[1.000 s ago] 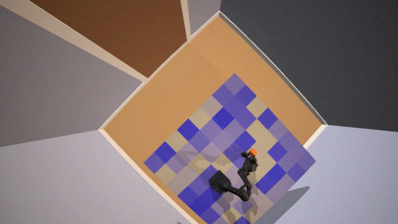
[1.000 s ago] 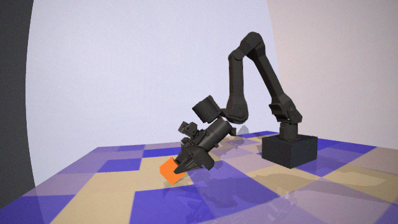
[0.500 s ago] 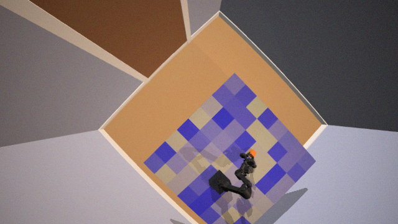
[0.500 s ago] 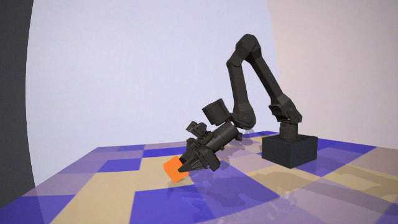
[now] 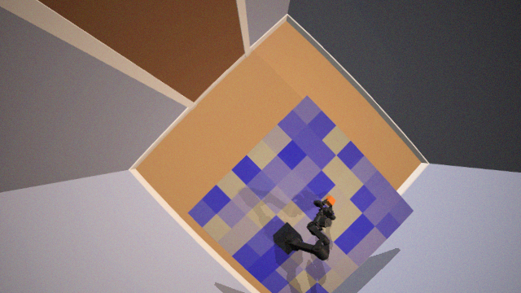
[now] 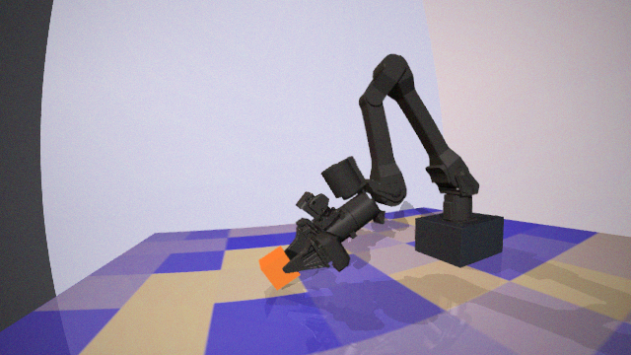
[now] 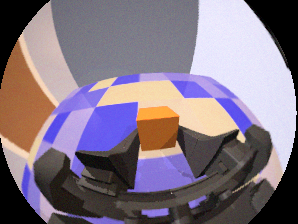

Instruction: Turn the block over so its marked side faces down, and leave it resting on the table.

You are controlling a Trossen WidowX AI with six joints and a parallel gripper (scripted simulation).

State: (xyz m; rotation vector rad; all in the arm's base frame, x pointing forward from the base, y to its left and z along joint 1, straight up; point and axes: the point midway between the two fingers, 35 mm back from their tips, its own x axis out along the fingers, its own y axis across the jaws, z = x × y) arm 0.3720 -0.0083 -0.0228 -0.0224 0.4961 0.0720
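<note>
My gripper tip is now 10 mm above the orange block.
</note>
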